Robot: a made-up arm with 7 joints. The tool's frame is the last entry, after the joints. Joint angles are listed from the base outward. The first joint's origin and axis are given. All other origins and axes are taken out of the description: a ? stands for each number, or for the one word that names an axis. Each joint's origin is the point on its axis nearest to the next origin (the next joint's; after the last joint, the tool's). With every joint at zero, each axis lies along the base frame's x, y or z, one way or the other. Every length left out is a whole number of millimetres.
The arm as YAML. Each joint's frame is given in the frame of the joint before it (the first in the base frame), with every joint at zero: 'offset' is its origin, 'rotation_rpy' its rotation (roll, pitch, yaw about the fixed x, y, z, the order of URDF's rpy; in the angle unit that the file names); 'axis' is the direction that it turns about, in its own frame. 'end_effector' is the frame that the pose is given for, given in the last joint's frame.
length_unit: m
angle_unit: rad
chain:
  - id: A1
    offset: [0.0, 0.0, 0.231]
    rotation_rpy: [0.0, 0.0, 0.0]
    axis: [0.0, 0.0, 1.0]
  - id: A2
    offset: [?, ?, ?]
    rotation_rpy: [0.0, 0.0, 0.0]
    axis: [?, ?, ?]
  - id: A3
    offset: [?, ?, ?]
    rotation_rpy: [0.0, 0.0, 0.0]
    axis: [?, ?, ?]
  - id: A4
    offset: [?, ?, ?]
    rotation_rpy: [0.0, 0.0, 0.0]
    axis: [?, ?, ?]
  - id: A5
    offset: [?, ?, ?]
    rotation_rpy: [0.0, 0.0, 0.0]
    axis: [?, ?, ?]
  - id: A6
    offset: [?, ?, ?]
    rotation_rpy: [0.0, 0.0, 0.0]
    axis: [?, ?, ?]
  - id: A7
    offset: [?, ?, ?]
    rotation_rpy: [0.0, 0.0, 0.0]
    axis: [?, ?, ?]
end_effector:
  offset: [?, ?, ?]
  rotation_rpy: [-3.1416, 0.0, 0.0]
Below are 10 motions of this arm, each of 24 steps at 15 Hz.
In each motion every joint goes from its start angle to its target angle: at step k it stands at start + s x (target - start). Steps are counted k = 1, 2, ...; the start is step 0. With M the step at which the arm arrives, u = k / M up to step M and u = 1 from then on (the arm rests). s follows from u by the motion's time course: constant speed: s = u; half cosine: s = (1 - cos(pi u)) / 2; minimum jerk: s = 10 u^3 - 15 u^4 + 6 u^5.
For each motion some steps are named. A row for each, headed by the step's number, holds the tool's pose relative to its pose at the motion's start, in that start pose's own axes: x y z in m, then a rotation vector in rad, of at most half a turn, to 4 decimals.
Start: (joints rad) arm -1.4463 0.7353 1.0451 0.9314 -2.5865 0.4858 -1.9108
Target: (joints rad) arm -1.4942 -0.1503 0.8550 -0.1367 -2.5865 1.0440 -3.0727
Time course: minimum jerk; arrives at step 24
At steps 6, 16, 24:
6: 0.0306 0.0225 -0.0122 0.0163 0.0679 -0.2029
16: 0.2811 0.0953 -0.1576 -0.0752 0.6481 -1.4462
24: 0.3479 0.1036 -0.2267 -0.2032 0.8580 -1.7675

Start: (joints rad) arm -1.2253 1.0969 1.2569 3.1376 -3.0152 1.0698 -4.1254
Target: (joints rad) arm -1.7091 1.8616 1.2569 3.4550 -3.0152 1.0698 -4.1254
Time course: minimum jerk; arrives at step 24
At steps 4, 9, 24:
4: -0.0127 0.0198 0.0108 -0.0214 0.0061 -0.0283
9: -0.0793 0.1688 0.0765 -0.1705 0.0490 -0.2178
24: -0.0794 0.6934 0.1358 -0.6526 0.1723 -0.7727

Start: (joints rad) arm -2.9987 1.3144 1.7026 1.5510 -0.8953 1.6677 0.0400
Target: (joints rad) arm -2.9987 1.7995 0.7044 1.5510 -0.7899 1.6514 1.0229
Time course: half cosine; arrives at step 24
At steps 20, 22, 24:
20: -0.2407 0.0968 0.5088 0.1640 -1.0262 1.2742
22: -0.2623 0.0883 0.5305 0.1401 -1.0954 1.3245
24: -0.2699 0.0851 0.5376 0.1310 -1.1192 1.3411

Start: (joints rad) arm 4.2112 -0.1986 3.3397 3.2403 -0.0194 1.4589 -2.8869
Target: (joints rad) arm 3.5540 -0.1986 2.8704 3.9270 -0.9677 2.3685 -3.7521
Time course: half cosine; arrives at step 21
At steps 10, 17, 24:
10: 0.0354 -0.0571 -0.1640 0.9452 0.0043 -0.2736
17: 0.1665 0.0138 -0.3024 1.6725 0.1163 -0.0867
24: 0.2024 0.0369 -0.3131 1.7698 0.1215 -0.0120

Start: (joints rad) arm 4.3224 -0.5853 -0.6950 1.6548 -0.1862 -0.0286 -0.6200
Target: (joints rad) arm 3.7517 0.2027 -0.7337 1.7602 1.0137 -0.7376 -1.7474
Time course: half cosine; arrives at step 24
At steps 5, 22, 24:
5: -0.0114 -0.0032 0.0084 -0.0581 -0.0010 -0.0757
22: -0.2509 0.0445 -0.0185 -0.7748 -0.5293 -0.8055
24: -0.2568 0.0462 -0.0218 -0.7893 -0.5502 -0.8203

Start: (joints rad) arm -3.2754 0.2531 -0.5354 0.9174 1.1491 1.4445 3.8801
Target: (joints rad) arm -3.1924 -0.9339 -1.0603 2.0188 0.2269 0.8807 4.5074
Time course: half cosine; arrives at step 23
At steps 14, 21, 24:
14: 0.3904 -0.2011 -0.5806 -1.2394 -0.4448 -0.4814
21: 0.3316 -0.5802 -0.7392 -2.0286 -0.3637 -0.3414
24: 0.3214 -0.6035 -0.7424 -2.0747 -0.3526 -0.3241

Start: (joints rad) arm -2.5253 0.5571 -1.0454 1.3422 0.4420 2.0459 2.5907
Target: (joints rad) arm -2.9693 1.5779 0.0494 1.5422 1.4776 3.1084 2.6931
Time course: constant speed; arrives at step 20
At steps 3, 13, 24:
3: -0.0462 0.0351 0.0689 -0.1538 0.2341 -0.0265
13: -0.1102 0.1183 0.2921 -0.9229 1.0582 -0.1570
24: -0.1080 0.1462 0.3711 -1.6929 1.5032 -0.4212

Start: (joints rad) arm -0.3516 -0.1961 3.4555 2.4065 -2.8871 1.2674 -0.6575
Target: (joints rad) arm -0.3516 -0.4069 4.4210 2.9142 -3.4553 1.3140 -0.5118
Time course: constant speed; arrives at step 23
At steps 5, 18, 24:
5: -0.0424 0.0299 0.0157 0.0419 -0.0366 0.1693
18: -0.1007 -0.0106 0.0824 0.2951 -0.1264 0.4716
24: -0.0899 -0.0610 0.1011 0.4297 -0.1479 0.5232

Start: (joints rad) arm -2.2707 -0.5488 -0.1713 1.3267 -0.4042 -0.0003 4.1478
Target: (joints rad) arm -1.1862 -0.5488 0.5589 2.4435 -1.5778 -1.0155 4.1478
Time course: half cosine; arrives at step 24
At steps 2, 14, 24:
2: 0.0008 0.0197 -0.0061 -0.0490 -0.0071 -0.0171
14: -0.1129 0.2716 -0.5132 -1.6922 -0.6808 -0.0773
24: -0.2368 0.0255 -0.6440 -2.1310 -1.4968 0.2630

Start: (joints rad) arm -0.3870 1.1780 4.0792 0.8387 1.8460 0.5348 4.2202
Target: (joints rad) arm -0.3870 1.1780 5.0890 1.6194 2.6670 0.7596 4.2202
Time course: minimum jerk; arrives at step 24
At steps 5, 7, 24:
5: 0.0335 -0.0271 0.0180 0.0516 0.0663 -0.0081
7: 0.0780 -0.0695 0.0387 0.1286 0.1558 -0.0132
24: 0.3742 -0.6085 -0.0994 1.1749 0.8305 0.3461

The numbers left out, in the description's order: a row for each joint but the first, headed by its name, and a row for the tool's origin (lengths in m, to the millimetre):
A2: xyz 0.0 0.0 0.0, axis 0.0 1.0 0.0
A3: xyz 0.0 0.0 0.238, axis 0.0 0.0 1.0
A4: xyz 0.042 0.0 0.0, axis 0.0 -1.0 0.0
A5: xyz 0.091 0.0 -0.402, axis 0.0 0.0 -1.0
A6: xyz 0.0 0.0 0.0, axis 0.0 1.0 0.0
A7: xyz 0.099 0.0 -0.127, axis 0.0 0.0 -1.0
tool: xyz 0.0 0.0 0.0

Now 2 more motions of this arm.
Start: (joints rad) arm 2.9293 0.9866 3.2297 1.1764 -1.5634 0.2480 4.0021
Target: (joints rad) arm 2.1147 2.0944 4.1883 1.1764 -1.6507 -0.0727 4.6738
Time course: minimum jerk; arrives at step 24
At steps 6, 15, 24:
6: -0.0545 0.0038 -0.0509 0.0385 -0.1311 -0.0159
15: -0.1216 0.3349 -0.2917 -0.0326 -0.6745 -0.5438
24: 0.0489 0.5139 -0.2814 -0.1794 -0.6601 -0.9323

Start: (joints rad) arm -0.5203 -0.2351 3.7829 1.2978 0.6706 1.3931 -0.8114
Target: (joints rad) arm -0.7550 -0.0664 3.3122 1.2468 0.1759 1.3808 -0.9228
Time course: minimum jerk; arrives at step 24
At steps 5, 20, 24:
5: -0.0123 0.0159 -0.0182 -0.0439 0.0027 0.0189
20: -0.2771 0.1325 -0.2596 -0.5502 -0.0400 0.3812
24: -0.2902 0.1326 -0.2675 -0.5652 -0.0442 0.3988

